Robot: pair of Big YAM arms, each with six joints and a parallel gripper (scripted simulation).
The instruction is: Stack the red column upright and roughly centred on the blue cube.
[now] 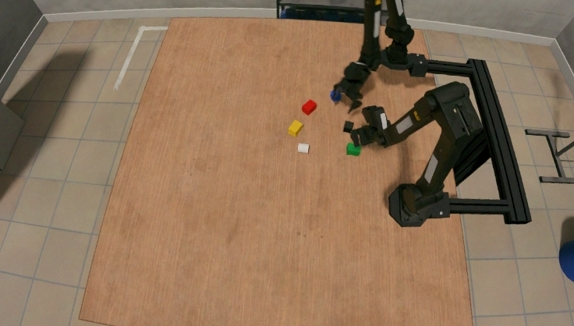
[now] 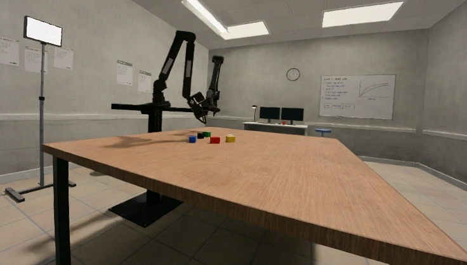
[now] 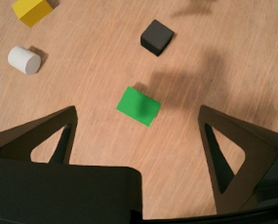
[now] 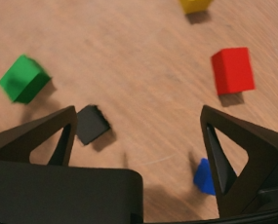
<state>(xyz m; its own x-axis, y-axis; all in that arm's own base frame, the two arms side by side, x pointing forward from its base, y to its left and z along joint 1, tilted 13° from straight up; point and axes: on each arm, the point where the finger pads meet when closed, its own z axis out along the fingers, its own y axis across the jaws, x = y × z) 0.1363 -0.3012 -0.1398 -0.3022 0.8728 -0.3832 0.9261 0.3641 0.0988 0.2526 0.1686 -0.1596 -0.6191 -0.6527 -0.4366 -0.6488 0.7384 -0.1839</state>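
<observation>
The red column lies 13 cm ahead of my right hand, 5 cm to the right of it and 11 cm below it. The rest, counted from my right hand: green cube 8 cm behind, 16 cm to the left, 11 cm below; black cube 6 cm behind, 4 cm to the left, 11 cm below; blue cube 1 cm ahead, 14 cm to the right, 11 cm below.
</observation>
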